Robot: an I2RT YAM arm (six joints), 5 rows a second.
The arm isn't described. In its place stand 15 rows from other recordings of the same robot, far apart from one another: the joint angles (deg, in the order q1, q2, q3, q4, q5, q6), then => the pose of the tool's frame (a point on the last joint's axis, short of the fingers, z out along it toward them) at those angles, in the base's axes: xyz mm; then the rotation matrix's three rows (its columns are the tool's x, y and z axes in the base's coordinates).
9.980, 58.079, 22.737, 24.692, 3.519, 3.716 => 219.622 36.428 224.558; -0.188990 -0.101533 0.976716; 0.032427 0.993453 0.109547; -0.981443 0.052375 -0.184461
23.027, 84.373, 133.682, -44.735, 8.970, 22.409 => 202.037 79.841 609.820; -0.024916 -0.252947 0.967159; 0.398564 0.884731 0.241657; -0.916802 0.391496 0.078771
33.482, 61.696, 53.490, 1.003, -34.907, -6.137 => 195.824 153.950 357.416; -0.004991 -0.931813 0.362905; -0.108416 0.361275 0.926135; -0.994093 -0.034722 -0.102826
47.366, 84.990, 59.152, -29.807, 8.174, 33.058 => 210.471 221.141 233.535; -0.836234 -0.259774 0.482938; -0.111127 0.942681 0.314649; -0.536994 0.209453 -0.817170
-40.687, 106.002, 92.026, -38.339, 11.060, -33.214 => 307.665 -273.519 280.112; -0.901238 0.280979 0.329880; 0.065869 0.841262 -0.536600; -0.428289 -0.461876 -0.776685
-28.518, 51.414, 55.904, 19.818, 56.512, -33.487 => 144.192 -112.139 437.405; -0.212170 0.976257 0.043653; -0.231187 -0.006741 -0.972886; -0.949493 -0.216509 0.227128
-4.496, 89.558, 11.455, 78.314, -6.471, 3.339 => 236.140 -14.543 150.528; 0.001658 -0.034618 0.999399; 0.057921 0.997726 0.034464; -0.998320 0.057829 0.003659
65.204, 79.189, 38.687, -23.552, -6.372, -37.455 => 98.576 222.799 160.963; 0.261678 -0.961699 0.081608; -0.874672 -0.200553 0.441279; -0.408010 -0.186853 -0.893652
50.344, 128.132, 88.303, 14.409, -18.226, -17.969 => 314.963 397.416 164.038; 0.020636 -0.951589 0.306679; -0.434264 0.267766 0.860068; -0.900549 -0.150928 -0.407715
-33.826, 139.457, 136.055, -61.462, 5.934, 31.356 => 425.961 -289.866 231.414; -0.335128 0.895316 0.293427; 0.847592 0.422492 -0.321073; -0.411432 0.141106 -0.900451
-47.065, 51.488, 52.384, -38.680, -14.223, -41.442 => 132.693 -129.779 317.418; -0.695020 0.156623 0.701724; -0.194857 0.898427 -0.393522; -0.692082 -0.410242 -0.593906
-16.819, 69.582, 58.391, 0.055, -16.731, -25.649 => 276.676 -72.927 351.348; -0.169570 -0.073963 0.982739; -0.381800 0.924238 0.003681; -0.908557 -0.374585 -0.184962
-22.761, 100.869, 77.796, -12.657, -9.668, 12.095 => 377.855 -152.049 268.242; -0.472964 0.362837 0.802904; 0.422438 0.893085 -0.154746; -0.773209 0.265988 -0.575673
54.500, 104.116, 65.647, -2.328, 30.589, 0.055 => 242.820 309.226 195.721; -0.379878 -0.476752 0.792717; -0.531146 0.814028 0.235038; -0.757348 -0.331763 -0.562456
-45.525, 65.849, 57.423, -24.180, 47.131, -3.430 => 153.640 -193.723 324.920; -0.431770 0.893769 -0.121459; 0.381659 0.059023 -0.922417; -0.817258 -0.444628 -0.366599
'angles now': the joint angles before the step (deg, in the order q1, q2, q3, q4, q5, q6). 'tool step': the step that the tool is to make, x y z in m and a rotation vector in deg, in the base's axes. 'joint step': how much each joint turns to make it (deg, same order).
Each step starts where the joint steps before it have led.
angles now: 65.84, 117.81, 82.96, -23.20, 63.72, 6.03
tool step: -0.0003, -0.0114, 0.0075, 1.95, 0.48, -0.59
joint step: -0.65, -2.83, -2.36, -0.10, -1.08, 1.36
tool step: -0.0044, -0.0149, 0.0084, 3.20, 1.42, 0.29
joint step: -0.43, -4.13, -3.77, 0.44, -2.61, 1.71
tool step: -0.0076, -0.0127, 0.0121, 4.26, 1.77, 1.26
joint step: 0.05, -4.57, -3.25, 0.33, -3.51, 1.71
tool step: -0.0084, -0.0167, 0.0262, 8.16, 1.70, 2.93
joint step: -0.26, -7.30, -3.69, 2.30, -5.93, 0.92
